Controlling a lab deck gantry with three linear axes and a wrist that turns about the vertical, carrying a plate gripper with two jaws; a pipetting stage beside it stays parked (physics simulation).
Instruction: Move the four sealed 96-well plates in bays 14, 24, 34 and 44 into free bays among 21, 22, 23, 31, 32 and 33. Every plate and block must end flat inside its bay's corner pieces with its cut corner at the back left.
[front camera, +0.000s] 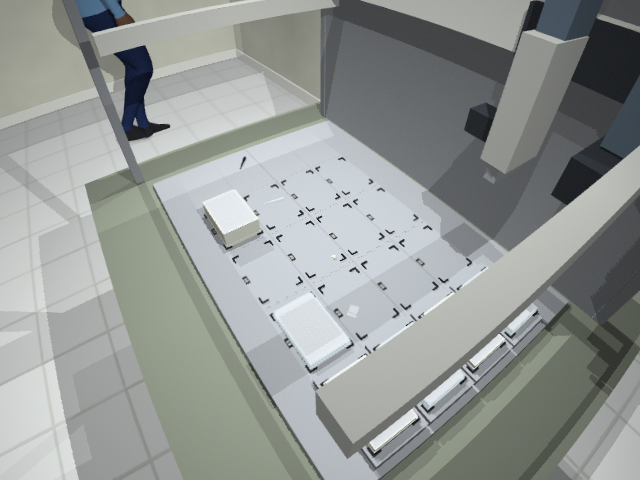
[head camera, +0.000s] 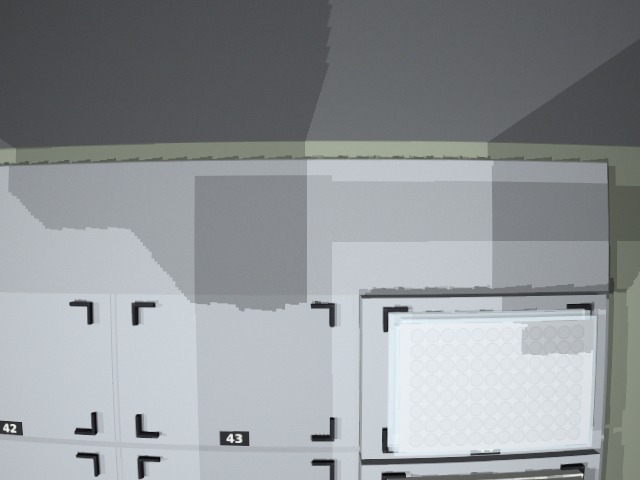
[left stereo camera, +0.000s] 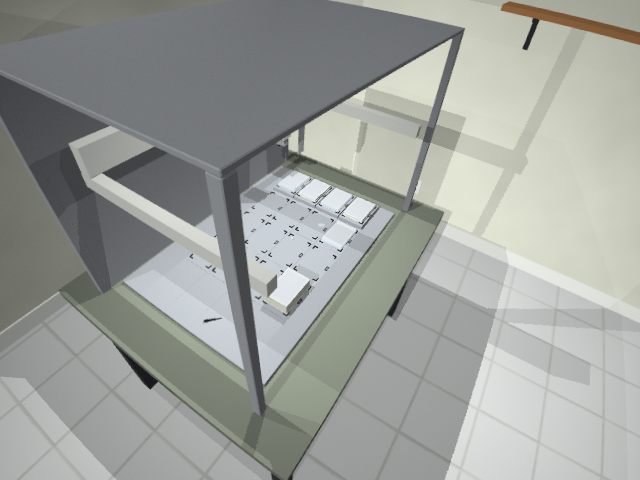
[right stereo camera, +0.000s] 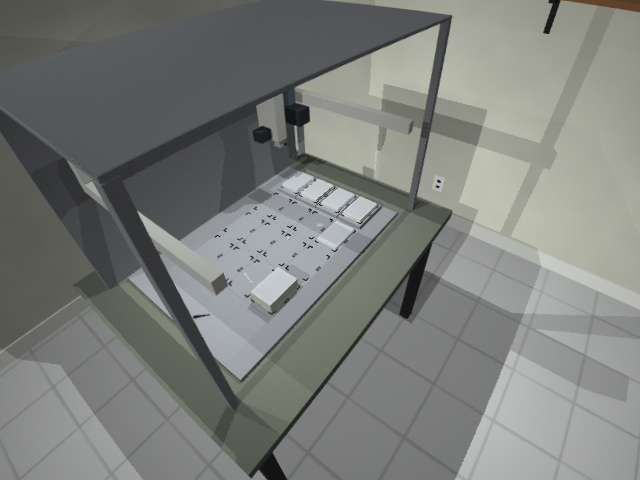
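Where they show: gripper, fingertip midpoint: (left stereo camera: 290, 148) (right stereo camera: 292, 149); robot's base, link origin: (front camera: 205, 215) (left stereo camera: 286, 315) (right stereo camera: 271, 313).
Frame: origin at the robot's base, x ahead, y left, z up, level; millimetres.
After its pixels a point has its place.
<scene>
The plate in bay 44 (front camera: 522, 320) {y 356, x 615, z 29 mm} (head camera: 496, 382) {y 367, x 555, z 29 mm} (left stereo camera: 294, 182) {y 352, x 541, z 29 mm} (right stereo camera: 297, 183) {y 352, x 537, z 29 mm} looks pale blue, as does the plate in bay 24 (front camera: 444, 390) {y 145, x 615, z 29 mm} (left stereo camera: 337, 199) {y 144, x 551, z 29 mm} (right stereo camera: 338, 199) {y 143, x 550, z 29 mm}. The plates in bay 34 (front camera: 485, 352) {y 249, x 613, z 29 mm} (left stereo camera: 314, 191) {y 249, x 539, z 29 mm} (right stereo camera: 317, 190) {y 250, x 548, z 29 mm} and bay 14 (front camera: 392, 431) {y 39, x 613, z 29 mm} (left stereo camera: 360, 209) {y 37, x 551, z 29 mm} (right stereo camera: 360, 209) {y 36, x 548, z 29 mm} have cream edges. All four sit in raised nests at the deck's right; a beam partly hides them in the front view. Bays 21, 22, 23, 31, 32 and 33 hold no plates. The gripper's jaws cannot be picked out near the hanging columns at the back right.
A tall white block (front camera: 232, 217) {y 39, x 90, z 42 mm} (left stereo camera: 289, 291) {y 26, x 51, z 42 mm} (right stereo camera: 275, 289) {y 29, x 55, z 42 mm} stands in bay 11; a pale plate (front camera: 312, 330) {y 41, x 402, z 15 mm} (left stereo camera: 339, 235) {y 37, x 383, z 15 mm} (right stereo camera: 336, 235) {y 34, x 385, z 15 mm} lies in bay 13. A white strip (front camera: 273, 200) {y 158, x 54, z 6 mm} lies in bay 21, a small ball (front camera: 333, 256) {y 175, x 278, z 4 mm} in bay 22, a white scrap (front camera: 353, 311) {y 129, x 406, z 1 mm} in bay 23.
</scene>
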